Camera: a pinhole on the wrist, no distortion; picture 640 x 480 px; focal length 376.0 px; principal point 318.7 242.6 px. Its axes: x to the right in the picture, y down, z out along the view. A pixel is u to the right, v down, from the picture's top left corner.
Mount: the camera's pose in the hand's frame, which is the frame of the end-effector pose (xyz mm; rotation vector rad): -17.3 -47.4 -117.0 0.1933 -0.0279 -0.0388
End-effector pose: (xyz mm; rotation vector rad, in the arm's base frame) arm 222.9 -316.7 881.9 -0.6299 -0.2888 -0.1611
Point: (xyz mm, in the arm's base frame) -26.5 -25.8 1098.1
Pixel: 195.1 389.8
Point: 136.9 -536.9 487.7
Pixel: behind the camera
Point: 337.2 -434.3 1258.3
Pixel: 613.2 71.6
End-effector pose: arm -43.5 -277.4 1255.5 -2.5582 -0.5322 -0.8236
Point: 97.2 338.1 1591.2
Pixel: outside the picture
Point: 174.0 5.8 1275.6
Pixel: 616.6 220.3
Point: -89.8 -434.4 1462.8
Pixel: behind the camera
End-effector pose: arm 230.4 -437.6 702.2 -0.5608 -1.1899 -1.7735
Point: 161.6 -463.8 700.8
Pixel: 563.5 290.2
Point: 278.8 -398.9 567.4
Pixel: outside the picture
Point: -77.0 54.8 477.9
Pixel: 196.6 45.1
